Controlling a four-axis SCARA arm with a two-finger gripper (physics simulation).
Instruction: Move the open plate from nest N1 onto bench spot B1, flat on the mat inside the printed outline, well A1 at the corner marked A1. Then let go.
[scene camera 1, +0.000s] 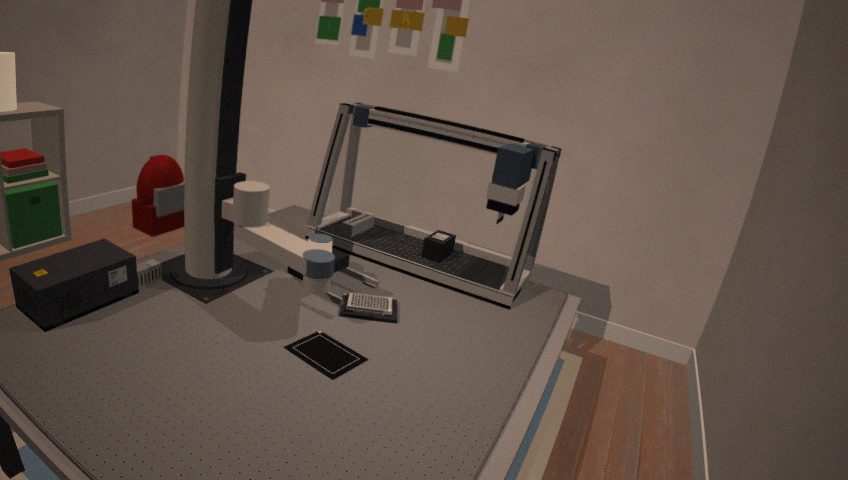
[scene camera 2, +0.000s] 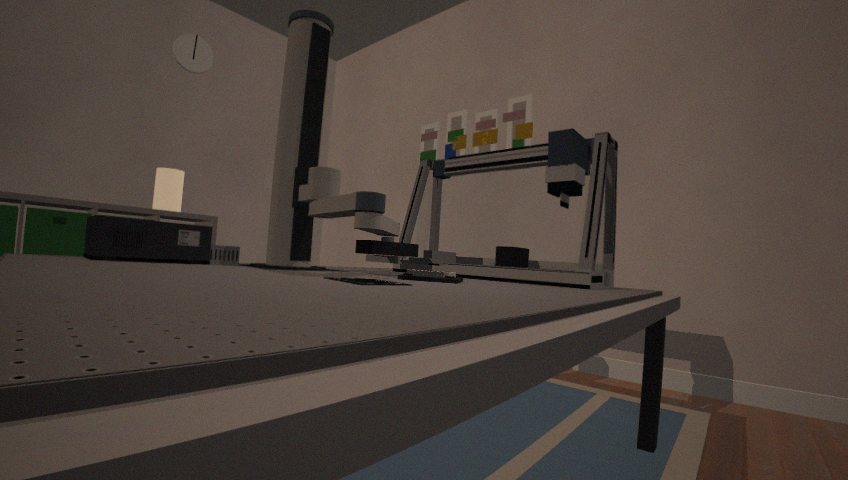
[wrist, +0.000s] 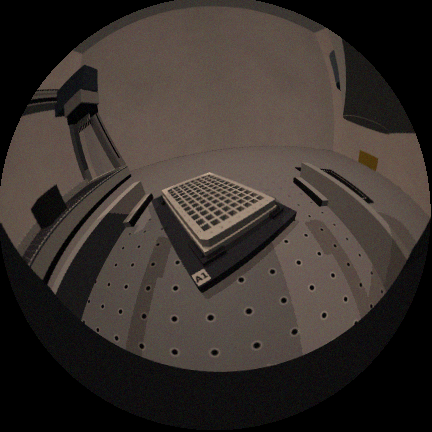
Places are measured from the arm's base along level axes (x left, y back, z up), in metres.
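Pixels of known places: gripper, fingertip midpoint: (scene camera 1: 360, 292) (scene camera 2: 422, 261) (wrist: 221, 176); arm's base, origin of the base link: (scene camera 1: 208, 274).
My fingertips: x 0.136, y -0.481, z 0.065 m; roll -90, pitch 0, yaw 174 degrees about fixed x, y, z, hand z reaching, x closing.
Note:
For each thing: its top centre in the pictures, then the offset to it from my fingertips. "pt": a spot on its surface instead. Level surfaces: height alone.
- open plate, middle of its top: (wrist: 206, 192) (scene camera 2: 432, 271) (scene camera 1: 370, 301) dx +0.016, dy -0.026, dz -0.026 m
- dark nest N1, middle of its top: (wrist: 208, 198) (scene camera 2: 431, 274) (scene camera 1: 369, 304) dx +0.016, dy -0.025, dz -0.034 m
- nest's A1 label, surface spot: (wrist: 201, 277) pt dx +0.028, dy +0.068, dz -0.040 m
- black B1 mat, its level: dz -0.050 m
- black block, surface spot: (scene camera 1: 438, 246) (scene camera 2: 509, 250) pt dx +0.378, dy -0.069, dz +0.054 m
- black box, surface spot: (scene camera 1: 74, 282) pt dx -0.584, dy +0.516, dz +0.050 m
The open plate (scene camera 1: 368, 302) (scene camera 2: 429, 274) (wrist: 220, 202), pale with a grid of wells, sits flat in the dark nest N1 (scene camera 1: 368, 317) (wrist: 250, 251). The nest's A1 label (wrist: 201, 277) is at its near corner in the wrist view. My gripper (scene camera 1: 355, 290) (wrist: 221, 176) is open and empty. Its fingers stand wide, one on each side of the plate with gaps, the right-hand gap wider in the wrist view. The black B1 mat (scene camera 1: 326, 354) (scene camera 2: 368, 281) with its printed outline lies on the bench, with a small pale mark at one corner; in the wrist view the right finger partly hides it.
A gantry frame (scene camera 1: 440, 126) (scene camera 2: 599, 202) with a hanging tool head (scene camera 1: 512, 166) (wrist: 80, 95) stands behind the nest. A black block (scene camera 1: 438, 246) (scene camera 2: 511, 256) sits on its deck. A black box (scene camera 1: 74, 282) (scene camera 2: 148, 239) stands left of the arm's column (scene camera 1: 205, 136).

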